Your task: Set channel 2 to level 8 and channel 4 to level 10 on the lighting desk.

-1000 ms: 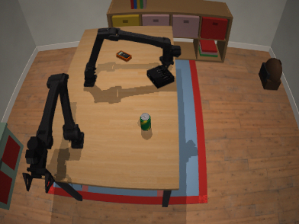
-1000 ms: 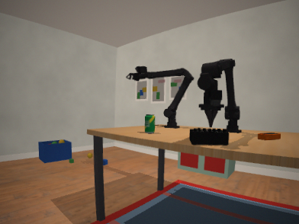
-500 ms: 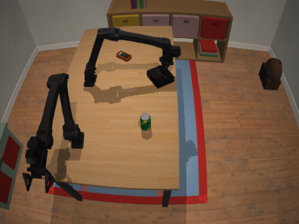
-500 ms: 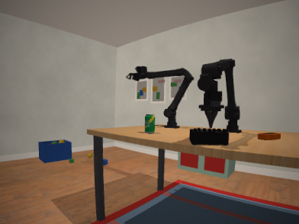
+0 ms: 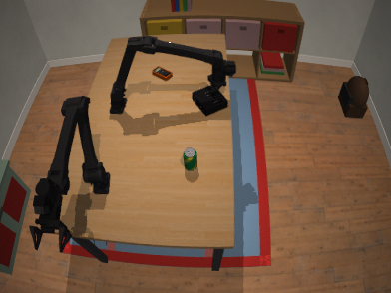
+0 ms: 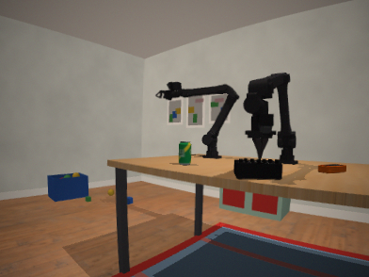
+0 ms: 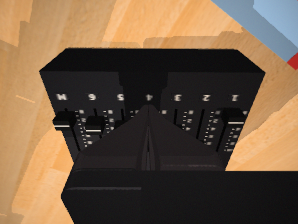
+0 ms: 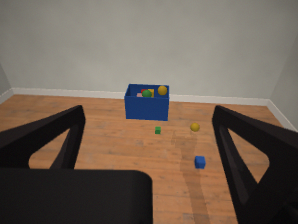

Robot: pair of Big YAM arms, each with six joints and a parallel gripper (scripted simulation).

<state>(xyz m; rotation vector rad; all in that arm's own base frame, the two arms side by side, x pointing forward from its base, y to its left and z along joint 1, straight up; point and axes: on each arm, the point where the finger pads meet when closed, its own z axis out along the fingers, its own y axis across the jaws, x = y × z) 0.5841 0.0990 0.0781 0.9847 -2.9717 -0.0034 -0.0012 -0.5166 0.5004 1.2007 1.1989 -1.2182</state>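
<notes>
My left gripper is now 1 cm to the left of the channel 4 cap, 1 cm past it and 1 cm above it. Round my left hand: channel 3 knob: 3 cm to the right, 1 cm below, 1 cm behind; channel 2 knob: 6 cm to the right, 2 cm behind, 1 cm below.
</notes>
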